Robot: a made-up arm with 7 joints. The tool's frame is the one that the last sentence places.
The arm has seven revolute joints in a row. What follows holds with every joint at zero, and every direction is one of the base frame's.
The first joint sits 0.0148 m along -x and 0.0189 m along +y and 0.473 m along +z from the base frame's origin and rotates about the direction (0, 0.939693, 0.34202).
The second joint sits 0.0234 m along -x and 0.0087 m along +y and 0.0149 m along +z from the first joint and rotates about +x.
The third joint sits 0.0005 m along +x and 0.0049 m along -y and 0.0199 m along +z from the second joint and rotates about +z.
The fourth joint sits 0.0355 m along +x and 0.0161 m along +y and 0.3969 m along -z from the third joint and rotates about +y.
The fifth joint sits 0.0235 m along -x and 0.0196 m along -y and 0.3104 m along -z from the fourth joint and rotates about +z.
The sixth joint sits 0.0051 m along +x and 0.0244 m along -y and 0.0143 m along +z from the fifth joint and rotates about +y.
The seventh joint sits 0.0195 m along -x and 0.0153 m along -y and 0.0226 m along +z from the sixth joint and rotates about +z.
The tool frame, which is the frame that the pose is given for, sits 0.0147 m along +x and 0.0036 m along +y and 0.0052 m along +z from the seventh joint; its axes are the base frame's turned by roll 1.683, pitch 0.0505 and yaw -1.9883 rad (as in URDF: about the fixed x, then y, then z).
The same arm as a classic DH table. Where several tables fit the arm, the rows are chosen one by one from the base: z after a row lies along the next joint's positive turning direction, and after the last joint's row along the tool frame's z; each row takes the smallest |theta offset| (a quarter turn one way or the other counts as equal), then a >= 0, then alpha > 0; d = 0 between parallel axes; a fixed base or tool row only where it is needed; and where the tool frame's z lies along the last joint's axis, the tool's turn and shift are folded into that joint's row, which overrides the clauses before.
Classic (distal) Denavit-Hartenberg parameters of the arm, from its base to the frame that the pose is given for. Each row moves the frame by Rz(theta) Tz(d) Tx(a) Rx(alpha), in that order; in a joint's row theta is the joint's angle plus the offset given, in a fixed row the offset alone. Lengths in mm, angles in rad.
base (fixed): theta_offset 0.0000, d 466.1, a -14.8, alpha -1.2218
joint 1: theta_offset -1.5708, d 33.4, a 11.0, alpha -1.5708
joint 2: theta_offset 1.2218, d -22.9, a 4.9, alpha 1.5708
joint 3: theta_offset 1.5708, d -377.0, a 35.5, alpha -1.5708
joint 4: theta_offset 0.0000, d -3.5, a -23.5, alpha 1.5708
joint 5: theta_offset 0.0000, d -296.1, a 5.1, alpha -1.5708
joint 6: theta_offset 0.0000, d -39.7, a -19.5, alpha 1.5708
joint 7: theta_offset 1.1476, d 26.5, a 9.3, alpha -1.6829
tool (fixed): theta_offset 3.0908, d -12.0, a 0.0, alpha 0.0000

